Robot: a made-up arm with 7 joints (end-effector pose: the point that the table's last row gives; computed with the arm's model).
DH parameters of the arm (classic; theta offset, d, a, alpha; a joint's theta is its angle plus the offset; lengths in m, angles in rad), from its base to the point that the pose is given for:
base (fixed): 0 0 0 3.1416
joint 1: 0 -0.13 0.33 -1.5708
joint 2: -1.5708 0.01 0 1.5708
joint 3: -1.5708 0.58 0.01 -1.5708
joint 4: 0 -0.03 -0.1 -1.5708
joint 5: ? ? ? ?
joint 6: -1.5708 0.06 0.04 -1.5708
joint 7: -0.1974 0 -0.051 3.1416
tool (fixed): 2.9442 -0.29 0 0
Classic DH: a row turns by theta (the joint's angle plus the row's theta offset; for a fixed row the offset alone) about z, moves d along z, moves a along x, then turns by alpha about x.
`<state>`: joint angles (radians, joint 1 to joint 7).
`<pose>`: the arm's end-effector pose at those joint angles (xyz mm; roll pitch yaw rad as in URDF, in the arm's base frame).
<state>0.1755 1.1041 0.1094 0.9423 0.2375 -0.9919 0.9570</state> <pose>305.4 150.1 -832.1 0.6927 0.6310 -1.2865</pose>
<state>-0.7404 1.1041 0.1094 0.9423 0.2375 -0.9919 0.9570</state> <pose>66.9 333.6 -832.1 0.6927 0.6310 -0.3706</pose>
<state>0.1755 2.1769 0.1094 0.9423 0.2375 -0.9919 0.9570</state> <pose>1166.2 -2.5 -378.4 1.5998 -0.0330 -0.9850</pose>
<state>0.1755 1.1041 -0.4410 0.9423 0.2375 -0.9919 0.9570</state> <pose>188.0 342.9 -757.0 0.9223 0.8058 -0.6404</pose>
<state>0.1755 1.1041 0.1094 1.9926 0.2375 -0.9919 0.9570</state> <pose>504.4 258.6 -515.2 2.1286 1.3067 -0.4900</pose>
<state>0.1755 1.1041 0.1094 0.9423 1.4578 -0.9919 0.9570</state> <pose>280.4 400.2 -465.3 1.4469 -0.0587 -0.2979</pose>
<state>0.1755 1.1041 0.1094 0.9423 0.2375 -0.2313 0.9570</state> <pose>432.3 -11.3 -767.4 1.1358 0.3643 -1.6744</pose>
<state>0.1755 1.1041 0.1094 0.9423 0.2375 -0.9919 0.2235</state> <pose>327.0 160.8 -804.6 0.8969 0.0932 -0.7427</pose>
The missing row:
joint 5: -1.5708 -0.13 0.22 1.5708
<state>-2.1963 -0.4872 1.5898 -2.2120 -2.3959 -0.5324 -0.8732</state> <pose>-442.4 -18.2 147.2 0.3206 1.2251 0.1275</pose>
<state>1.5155 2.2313 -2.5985 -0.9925 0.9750 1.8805 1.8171</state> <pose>-16.0 -462.7 -371.4 2.0562 0.1850 0.9777</pose>
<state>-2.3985 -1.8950 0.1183 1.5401 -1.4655 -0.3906 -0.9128</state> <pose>-651.8 278.3 1248.5 -3.0200 -0.3676 0.0448</pose>
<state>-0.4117 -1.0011 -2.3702 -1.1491 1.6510 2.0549 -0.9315</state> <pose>150.2 -68.7 614.3 0.7096 0.9922 -2.4076</pose>
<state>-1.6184 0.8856 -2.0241 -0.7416 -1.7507 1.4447 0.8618</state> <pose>86.0 332.1 -173.9 2.8938 0.1775 -0.4993</pose>
